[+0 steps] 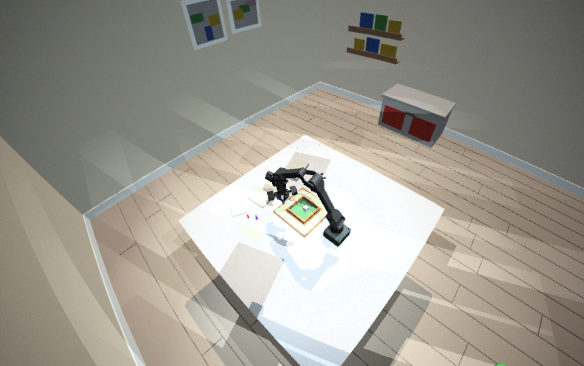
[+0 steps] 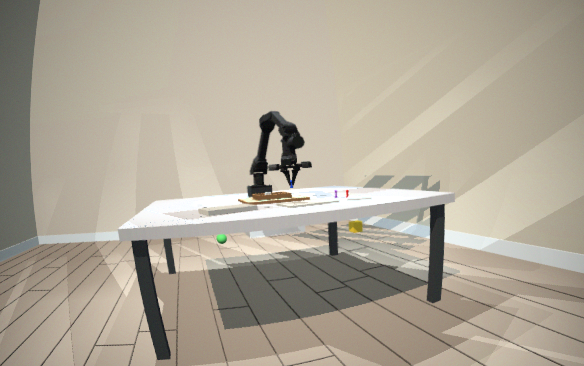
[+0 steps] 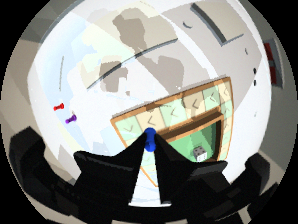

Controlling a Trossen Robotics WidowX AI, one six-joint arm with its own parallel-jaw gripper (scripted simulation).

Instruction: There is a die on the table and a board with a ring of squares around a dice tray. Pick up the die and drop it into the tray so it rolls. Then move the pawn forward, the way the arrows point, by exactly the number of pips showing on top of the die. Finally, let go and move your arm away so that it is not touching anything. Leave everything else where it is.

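A blue pawn is being carried by the gripper [image 3: 150, 136].
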